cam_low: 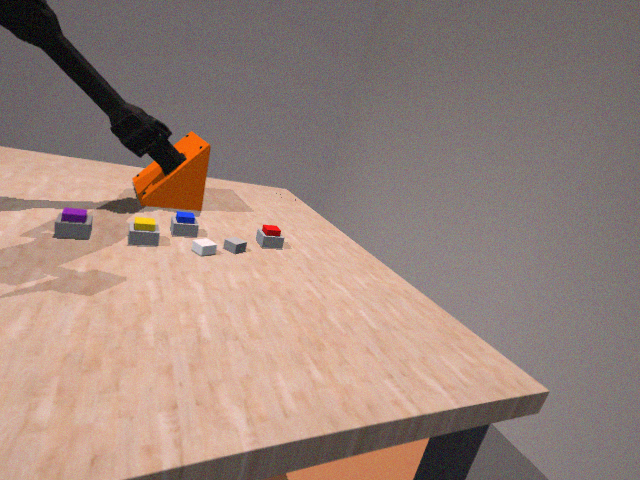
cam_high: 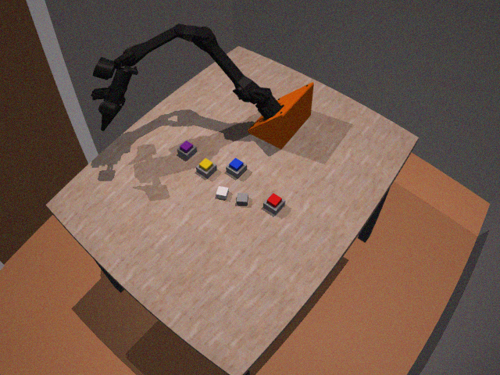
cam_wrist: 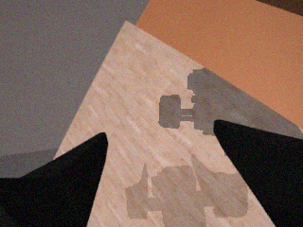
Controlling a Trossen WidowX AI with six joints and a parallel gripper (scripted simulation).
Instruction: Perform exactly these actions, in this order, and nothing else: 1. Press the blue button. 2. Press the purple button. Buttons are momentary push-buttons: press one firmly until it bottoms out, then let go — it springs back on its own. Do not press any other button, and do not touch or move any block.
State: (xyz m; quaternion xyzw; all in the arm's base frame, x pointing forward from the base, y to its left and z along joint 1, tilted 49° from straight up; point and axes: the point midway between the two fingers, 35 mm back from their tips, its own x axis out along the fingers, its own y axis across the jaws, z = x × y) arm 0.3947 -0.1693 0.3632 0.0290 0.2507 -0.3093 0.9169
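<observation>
The blue button lies 39 cm to the left of my gripper tip, 21 cm behind it and 14 cm below it. Also, from my gripper tip: purple button (20 cm to the left, 17 cm behind, 14 cm below); yellow button (31 cm to the left, 15 cm behind, 14 cm below); white block (41 cm to the left, 16 cm below, 11 cm behind).
</observation>
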